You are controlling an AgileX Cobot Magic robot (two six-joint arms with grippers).
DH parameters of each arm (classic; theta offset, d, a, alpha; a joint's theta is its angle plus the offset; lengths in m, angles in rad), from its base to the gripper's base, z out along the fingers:
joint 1: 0 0.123 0 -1.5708
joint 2: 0.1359 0 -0.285 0
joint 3: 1.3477 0 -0.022 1.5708
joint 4: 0 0.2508 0 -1.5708
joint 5: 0 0 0.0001 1.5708
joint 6: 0 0.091 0 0
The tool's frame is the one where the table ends.
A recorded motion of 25 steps. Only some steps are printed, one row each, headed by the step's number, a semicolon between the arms.
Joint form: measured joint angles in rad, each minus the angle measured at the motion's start. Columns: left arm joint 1, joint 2, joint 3, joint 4, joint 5, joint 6; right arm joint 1, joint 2, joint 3, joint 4, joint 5, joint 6.
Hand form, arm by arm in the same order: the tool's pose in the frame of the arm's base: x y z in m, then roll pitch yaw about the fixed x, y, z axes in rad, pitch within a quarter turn. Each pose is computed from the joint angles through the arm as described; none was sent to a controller.
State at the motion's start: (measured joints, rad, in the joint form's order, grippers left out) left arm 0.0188 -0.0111 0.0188 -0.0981 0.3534 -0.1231; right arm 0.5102 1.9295 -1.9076 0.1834 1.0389 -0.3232
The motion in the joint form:
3: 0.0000 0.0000 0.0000 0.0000 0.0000 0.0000; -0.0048 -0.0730 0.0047 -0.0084 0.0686 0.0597
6: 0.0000 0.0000 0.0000 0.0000 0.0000 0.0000; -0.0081 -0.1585 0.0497 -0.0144 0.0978 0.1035
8: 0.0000 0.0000 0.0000 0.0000 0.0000 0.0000; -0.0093 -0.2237 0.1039 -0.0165 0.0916 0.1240
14: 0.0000 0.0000 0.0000 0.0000 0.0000 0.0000; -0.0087 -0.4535 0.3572 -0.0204 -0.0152 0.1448
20: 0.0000 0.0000 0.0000 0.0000 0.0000 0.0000; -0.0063 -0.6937 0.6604 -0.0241 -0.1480 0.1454
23: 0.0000 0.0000 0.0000 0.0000 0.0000 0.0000; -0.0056 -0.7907 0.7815 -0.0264 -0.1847 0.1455
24: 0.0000 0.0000 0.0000 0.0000 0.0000 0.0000; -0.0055 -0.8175 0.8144 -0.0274 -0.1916 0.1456
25: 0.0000 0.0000 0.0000 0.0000 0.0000 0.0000; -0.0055 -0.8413 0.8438 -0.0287 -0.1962 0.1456
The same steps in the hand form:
3: 0.0531 -0.0021 0.1758 -2.4680 1.2197 -2.4535; 0.3546 0.2124 0.3642 3.1146 0.6201 -2.4115
6: 0.0531 -0.0021 0.1758 -2.4680 1.2197 -2.4535; 0.3342 0.1993 0.3836 3.0941 0.6286 -2.4583
8: 0.0531 -0.0021 0.1758 -2.4680 1.2197 -2.4535; 0.3195 0.1905 0.3927 3.0848 0.6441 -2.4828
14: 0.0531 -0.0021 0.1758 -2.4680 1.2197 -2.4535; 0.2699 0.1624 0.4017 3.0837 0.7238 -2.5170
20: 0.0531 -0.0021 0.1758 -2.4680 1.2197 -2.4535; 0.2177 0.1329 0.3850 3.0952 0.7913 -2.5287
23: 0.0531 -0.0021 0.1758 -2.4680 1.2197 -2.4535; 0.1960 0.1205 0.3730 3.0996 0.8032 -2.5309
24: 0.0531 -0.0021 0.1758 -2.4680 1.2197 -2.4535; 0.1900 0.1171 0.3692 3.1009 0.8038 -2.5311
25: 0.0531 -0.0021 0.1758 -2.4680 1.2197 -2.4535; 0.1846 0.1139 0.3655 3.1025 0.8026 -2.5307

